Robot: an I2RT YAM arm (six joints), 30 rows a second.
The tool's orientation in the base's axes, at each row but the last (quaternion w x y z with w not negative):
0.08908 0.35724 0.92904 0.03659
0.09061 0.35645 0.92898 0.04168
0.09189 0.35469 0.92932 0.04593
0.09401 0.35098 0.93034 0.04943
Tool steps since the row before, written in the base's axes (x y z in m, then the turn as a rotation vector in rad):
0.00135 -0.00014 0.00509 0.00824 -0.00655 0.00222
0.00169 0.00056 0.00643 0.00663 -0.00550 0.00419
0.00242 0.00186 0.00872 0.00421 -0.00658 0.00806
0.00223 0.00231 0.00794 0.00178 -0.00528 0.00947
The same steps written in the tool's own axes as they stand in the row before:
-0.00179 0.00145 -0.00474 -0.01071 0.00085 -0.00063
-0.00175 0.00244 -0.00596 -0.00910 0.00085 -0.00286
-0.00173 0.00427 -0.00801 -0.00859 -0.00094 -0.00717
-0.00122 0.00442 -0.00723 -0.00614 -0.00131 -0.00902

